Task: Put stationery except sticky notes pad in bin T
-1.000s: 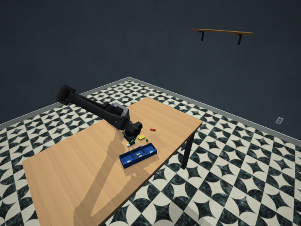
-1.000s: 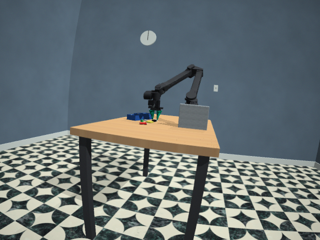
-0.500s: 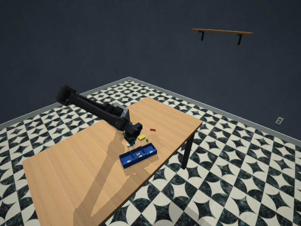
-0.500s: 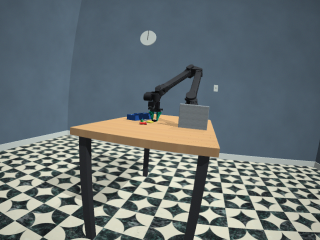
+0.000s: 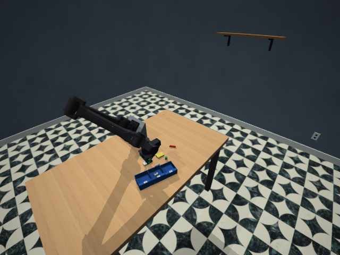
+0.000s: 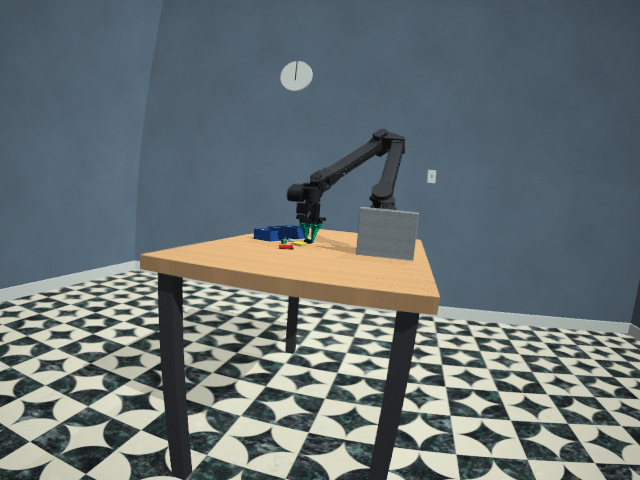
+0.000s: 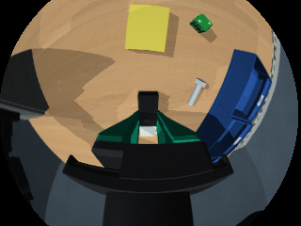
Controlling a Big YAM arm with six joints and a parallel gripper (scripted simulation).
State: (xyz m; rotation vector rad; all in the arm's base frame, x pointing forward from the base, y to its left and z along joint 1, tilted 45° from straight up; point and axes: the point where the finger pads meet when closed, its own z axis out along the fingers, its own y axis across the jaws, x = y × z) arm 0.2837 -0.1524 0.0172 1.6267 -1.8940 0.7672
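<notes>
Right now my hand is 10 mm to the left of the black-and-white marker-like item. Round my hand: small green item 70 mm ahead, 110 mm to the left; then sticky notes 10 mm ahead, 100 mm to the left, 10 mm below; then white object 120 mm ahead, 40 mm to the right.
</notes>
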